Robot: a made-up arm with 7 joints.
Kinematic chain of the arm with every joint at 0, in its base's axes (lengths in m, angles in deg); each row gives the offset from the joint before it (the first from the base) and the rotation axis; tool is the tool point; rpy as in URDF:
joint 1: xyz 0 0 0.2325 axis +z
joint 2: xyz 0 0 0 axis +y
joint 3: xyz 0 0 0.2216 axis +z
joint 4: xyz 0.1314 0 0 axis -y
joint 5: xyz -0.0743 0 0.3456 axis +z
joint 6: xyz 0 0 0 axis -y
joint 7: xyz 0.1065 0 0 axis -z
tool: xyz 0 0 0 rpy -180 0 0
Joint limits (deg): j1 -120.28..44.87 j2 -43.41..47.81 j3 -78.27..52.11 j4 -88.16..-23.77 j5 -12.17..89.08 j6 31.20..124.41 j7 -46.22..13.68
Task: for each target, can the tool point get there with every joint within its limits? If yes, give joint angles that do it. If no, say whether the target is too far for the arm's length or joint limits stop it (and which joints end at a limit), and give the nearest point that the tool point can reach.
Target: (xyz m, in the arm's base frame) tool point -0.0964 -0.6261 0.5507
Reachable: yes | joints -105.04 37.06 20.29 -36.62 61.01 117.23 7.05
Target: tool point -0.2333 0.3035 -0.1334
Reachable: no: joint limits stop it (at a limit: joint 1, joint 2, joint 4, joint 6) | nearest point -0.0206 0.5661 0.1322 | short by 0.430 m
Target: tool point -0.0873 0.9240 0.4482
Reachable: no: too far | nearest point 0.0093 0.6537 0.4035 | short by 0.290 m
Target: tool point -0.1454 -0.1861 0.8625
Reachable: yes | joints -58.74 -31.04 -30.82 -49.94 10.71 47.15 8.30
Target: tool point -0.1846 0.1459 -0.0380
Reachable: no: joint limits stop it (at a limit: joint 1, joint 2, joint 3, joint 4, joint 6) | nearest point -0.0265 0.5666 0.1364 | short by 0.482 m
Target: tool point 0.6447 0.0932 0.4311
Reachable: yes | joints 28.39 28.66 -27.40 -58.86 4.12 60.74 -31.21
